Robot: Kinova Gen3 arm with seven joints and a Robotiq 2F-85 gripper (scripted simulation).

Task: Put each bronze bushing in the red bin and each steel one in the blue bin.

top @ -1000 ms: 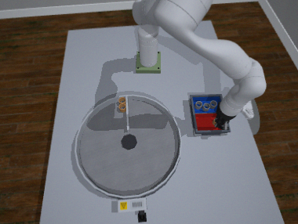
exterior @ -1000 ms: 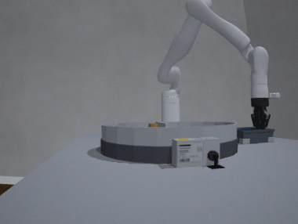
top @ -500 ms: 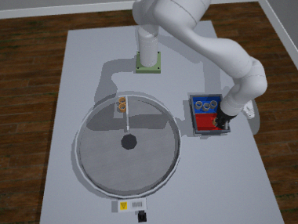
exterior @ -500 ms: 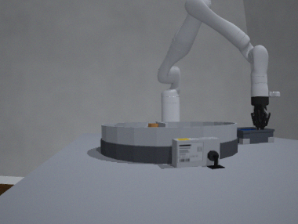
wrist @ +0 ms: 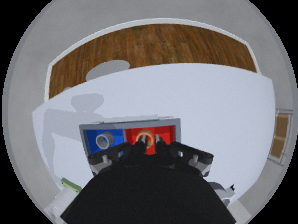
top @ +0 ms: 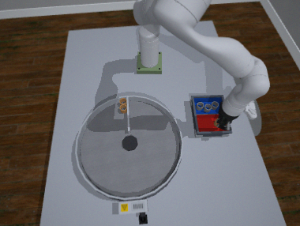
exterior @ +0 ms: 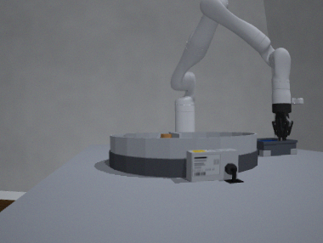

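The bin is 4 cm to the right of my hand, 4 cm behind it and 2 cm below it. The rest, counted from my hand: round grey turntable 38 cm to the right, 11 cm ahead, 1 cm above.
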